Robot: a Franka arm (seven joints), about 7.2 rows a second.
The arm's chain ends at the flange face. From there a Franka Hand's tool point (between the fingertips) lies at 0.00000 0.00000 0.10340 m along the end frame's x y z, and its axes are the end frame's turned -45 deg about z.
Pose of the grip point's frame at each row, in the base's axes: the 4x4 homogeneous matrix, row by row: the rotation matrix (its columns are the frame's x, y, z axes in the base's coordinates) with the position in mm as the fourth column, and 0 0 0 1 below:
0.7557, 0.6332, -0.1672, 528.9; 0.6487, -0.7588, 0.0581, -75.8; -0.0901, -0.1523, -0.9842, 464.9; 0, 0, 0, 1
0.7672, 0.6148, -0.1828, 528.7; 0.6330, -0.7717, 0.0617, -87.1; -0.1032, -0.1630, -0.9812, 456.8; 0, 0, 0, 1
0.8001, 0.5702, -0.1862, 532.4; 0.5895, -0.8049, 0.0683, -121.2; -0.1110, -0.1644, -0.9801, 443.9; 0, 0, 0, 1
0.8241, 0.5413, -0.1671, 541.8; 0.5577, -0.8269, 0.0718, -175.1; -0.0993, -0.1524, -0.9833, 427.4; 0, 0, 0, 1
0.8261, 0.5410, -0.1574, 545.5; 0.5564, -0.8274, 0.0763, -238.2; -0.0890, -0.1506, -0.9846, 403.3; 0, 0, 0, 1
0.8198, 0.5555, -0.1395, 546.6; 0.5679, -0.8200, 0.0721, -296.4; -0.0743, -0.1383, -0.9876, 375.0; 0, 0, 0, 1
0.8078, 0.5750, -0.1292, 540.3; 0.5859, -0.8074, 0.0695, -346.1; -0.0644, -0.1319, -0.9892, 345.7; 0, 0, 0, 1
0.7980, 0.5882, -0.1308, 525.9; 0.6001, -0.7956, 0.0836, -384.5; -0.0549, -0.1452, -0.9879, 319.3; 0, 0, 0, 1
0.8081, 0.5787, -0.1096, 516.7; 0.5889, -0.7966, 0.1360, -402.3; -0.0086, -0.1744, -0.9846, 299.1; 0, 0, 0, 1
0.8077, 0.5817, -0.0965, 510.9; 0.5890, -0.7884, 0.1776, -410.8; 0.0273, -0.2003, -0.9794, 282.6; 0, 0, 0, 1
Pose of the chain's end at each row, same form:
0.9821, -0.0866, -0.1672, 546.2; -0.0779, -0.9953, 0.0581, -81.8; -0.1714, -0.0440, -0.9842, 566.7; 0, 0, 0, 1
0.9772, -0.1078, -0.1828, 547.6; -0.0981, -0.9933, 0.0617, -93.5; -0.1882, -0.0423, -0.9812, 558.3; 0, 0, 0, 1
0.9689, -0.1626, -0.1862, 551.7; -0.1523, -0.9860, 0.0683, -128.3; -0.1947, -0.0378, -0.9801, 545.2; 0, 0, 0, 1
0.9655, -0.2000, -0.1671, 559.1; -0.1904, -0.9791, 0.0718, -182.5; -0.1780, -0.0375, -0.9833, 529.1; 0, 0, 0, 1
0.9667, -0.2016, -0.1574, 561.8; -0.1916, -0.9785, 0.0763, -246.1; -0.1694, -0.0436, -0.9846, 505.1; 0, 0, 0, 1
0.9725, -0.1869, -0.1395, 561.0; -0.1783, -0.9814, 0.0721, -303.9; -0.1503, -0.0453, -0.9876, 477.1; 0, 0, 0, 1
0.9778, -0.1646, -0.1292, 553.7; -0.1566, -0.9852, 0.0695, -353.3; -0.1388, -0.0477, -0.9892, 448.0; 0, 0, 0, 1
0.9802, -0.1484, -0.1308, 539.4; -0.1382, -0.9869, 0.0836, -393.1; -0.1415, -0.0639, -0.9879, 421.4; 0, 0, 0, 1
0.9806, -0.1622, -0.1096, 528.0; -0.1469, -0.9797, 0.1360, -416.4; -0.1294, -0.1172, -0.9846, 400.9; 0, 0, 0, 1
0.9825, -0.1598, -0.0965, 520.9; -0.1410, -0.9740, 0.1776, -429.2; -0.1223, -0.1609, -0.9794, 383.9; 0, 0, 0, 1

